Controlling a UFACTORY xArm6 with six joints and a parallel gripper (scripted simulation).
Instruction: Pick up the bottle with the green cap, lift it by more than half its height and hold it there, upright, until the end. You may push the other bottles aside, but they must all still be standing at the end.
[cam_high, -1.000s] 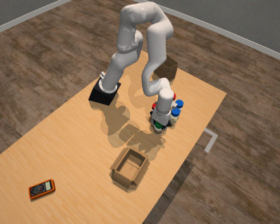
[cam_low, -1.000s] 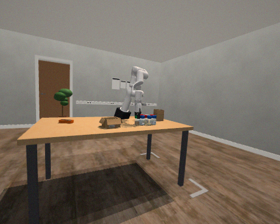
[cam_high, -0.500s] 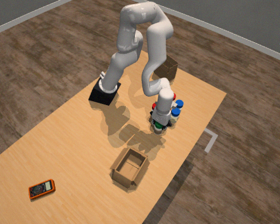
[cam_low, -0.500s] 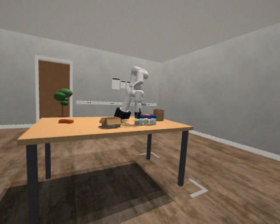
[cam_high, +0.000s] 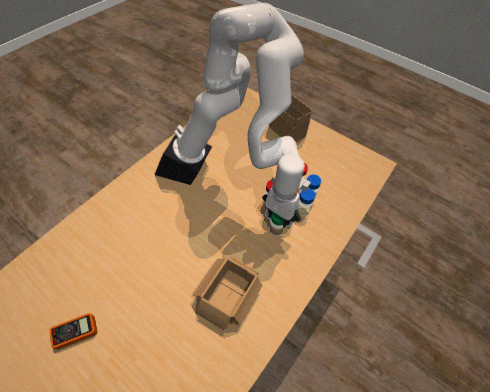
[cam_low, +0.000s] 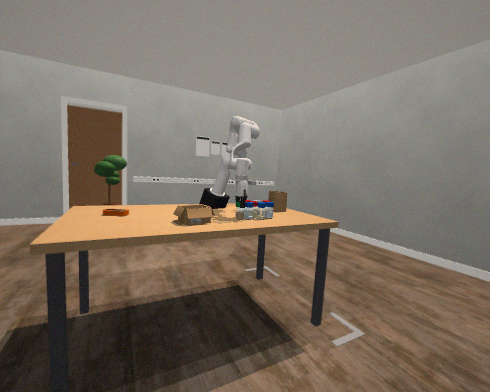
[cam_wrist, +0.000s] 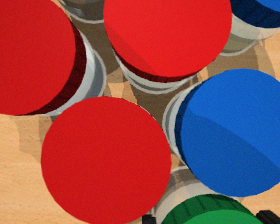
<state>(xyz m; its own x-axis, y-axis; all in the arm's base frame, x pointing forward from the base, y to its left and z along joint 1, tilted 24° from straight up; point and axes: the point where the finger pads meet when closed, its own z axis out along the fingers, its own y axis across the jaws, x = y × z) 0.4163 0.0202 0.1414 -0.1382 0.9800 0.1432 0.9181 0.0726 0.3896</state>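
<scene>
Now: the blue-capped bottle 60 mm to the left of my hand and 40 mm below it. Round my hand: orange multimeter: 720 mm to the right, 170 mm behind, 80 mm below; then brown box: 430 mm to the left, 320 mm behind, 30 mm below; then red-capped bottle: 60 mm behind, 40 mm to the left, 40 mm below.
</scene>
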